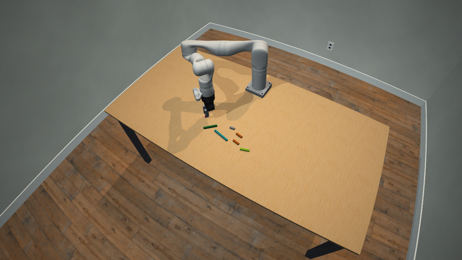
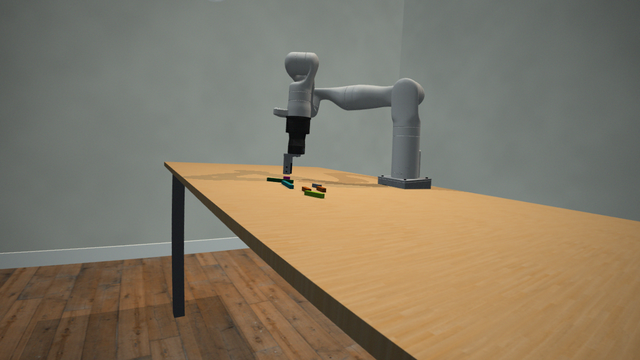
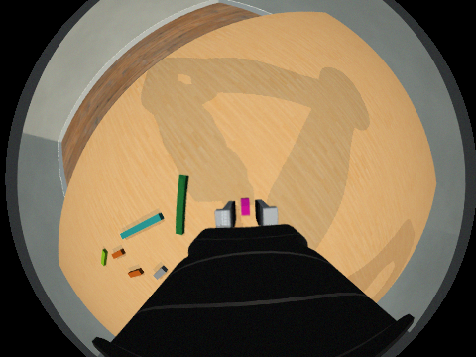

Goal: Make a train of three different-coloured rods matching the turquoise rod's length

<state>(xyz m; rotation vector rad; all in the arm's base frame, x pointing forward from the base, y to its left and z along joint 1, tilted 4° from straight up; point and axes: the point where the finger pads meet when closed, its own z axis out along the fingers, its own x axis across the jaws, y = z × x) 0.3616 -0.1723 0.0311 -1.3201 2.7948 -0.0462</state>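
My gripper is now 3 cm above the magenta rod. The rest, counted from my hand: green rod (6 cm ahead, 6 cm to the left, 3 cm below); then grey rod (1 cm ahead, 18 cm to the left, 3 cm below); then turquoise rod (8 cm ahead, 14 cm to the left, 3 cm below).
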